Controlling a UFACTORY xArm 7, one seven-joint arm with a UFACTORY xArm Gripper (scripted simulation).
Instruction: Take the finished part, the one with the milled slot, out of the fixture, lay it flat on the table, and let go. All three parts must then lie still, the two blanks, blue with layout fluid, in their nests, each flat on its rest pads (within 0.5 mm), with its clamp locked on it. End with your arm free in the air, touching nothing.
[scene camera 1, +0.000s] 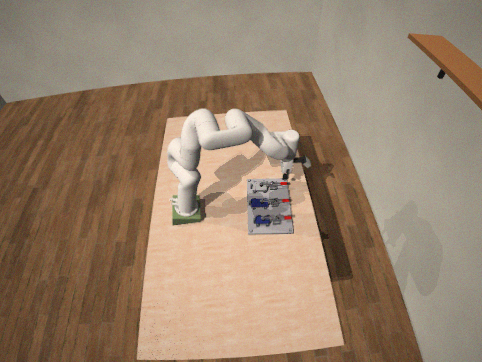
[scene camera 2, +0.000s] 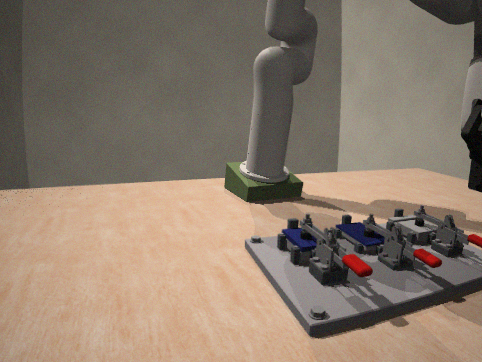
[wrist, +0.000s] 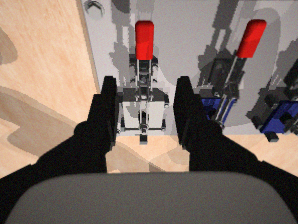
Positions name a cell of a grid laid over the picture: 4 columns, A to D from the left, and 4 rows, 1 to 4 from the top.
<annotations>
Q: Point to a blue blank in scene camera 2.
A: C3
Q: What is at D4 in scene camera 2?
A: A grey fixture plate.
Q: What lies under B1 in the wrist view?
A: A clamp handle.
</annotations>
